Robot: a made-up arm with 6 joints. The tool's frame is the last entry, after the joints.
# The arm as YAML. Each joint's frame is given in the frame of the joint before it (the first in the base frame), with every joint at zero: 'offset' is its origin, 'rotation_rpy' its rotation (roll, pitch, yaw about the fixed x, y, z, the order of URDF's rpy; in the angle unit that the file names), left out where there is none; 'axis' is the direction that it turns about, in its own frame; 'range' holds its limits. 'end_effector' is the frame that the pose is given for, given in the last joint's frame.
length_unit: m
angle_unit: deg
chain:
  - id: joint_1
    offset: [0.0, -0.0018, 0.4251]
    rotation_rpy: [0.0, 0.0, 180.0]
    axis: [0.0, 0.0, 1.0]
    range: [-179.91, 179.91]
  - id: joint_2
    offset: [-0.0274, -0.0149, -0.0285]
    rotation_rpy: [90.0, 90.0, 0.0]
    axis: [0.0, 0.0, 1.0]
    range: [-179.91, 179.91]
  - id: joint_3
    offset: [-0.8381, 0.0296, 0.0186]
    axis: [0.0, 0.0, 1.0]
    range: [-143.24, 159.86]
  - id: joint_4
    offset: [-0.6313, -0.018, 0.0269]
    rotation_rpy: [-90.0, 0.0, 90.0]
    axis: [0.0, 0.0, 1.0]
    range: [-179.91, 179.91]
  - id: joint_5
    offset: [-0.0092, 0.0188, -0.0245]
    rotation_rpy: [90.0, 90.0, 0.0]
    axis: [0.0, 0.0, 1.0]
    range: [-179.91, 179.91]
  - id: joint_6
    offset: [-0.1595, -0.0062, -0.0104]
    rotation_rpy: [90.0, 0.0, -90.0]
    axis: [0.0, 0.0, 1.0]
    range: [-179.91, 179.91]
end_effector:
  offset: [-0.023, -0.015, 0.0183]
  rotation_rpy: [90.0, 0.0, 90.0]
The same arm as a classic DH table. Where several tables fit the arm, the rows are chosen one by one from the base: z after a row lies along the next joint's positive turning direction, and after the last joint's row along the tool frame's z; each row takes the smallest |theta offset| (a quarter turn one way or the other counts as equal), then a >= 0, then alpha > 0; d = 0 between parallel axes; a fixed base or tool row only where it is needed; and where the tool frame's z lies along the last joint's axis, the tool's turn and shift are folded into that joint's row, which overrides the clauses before.
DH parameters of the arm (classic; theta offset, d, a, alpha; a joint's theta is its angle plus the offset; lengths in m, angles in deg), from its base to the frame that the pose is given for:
base (fixed): -90 0 0.0018 0
joint_1: 90 0.3966 0.0274 -90
joint_2: 87.98 0 -0.8386 0
joint_3: -87.98 0.0604 0.018 90
joint_4: 0 0.6068 0.0092 -90
joint_5: 0 -0.0292 0.0062 90
joint_6: -90 0.1778 0.015 -90
tool (fixed): 180 -0.023 0 0
Joint limits (deg, base to tool): -179.91..179.91 -179.91..179.91 -143.24..159.86 -179.91..179.91 -179.91..179.91 -179.91..179.91

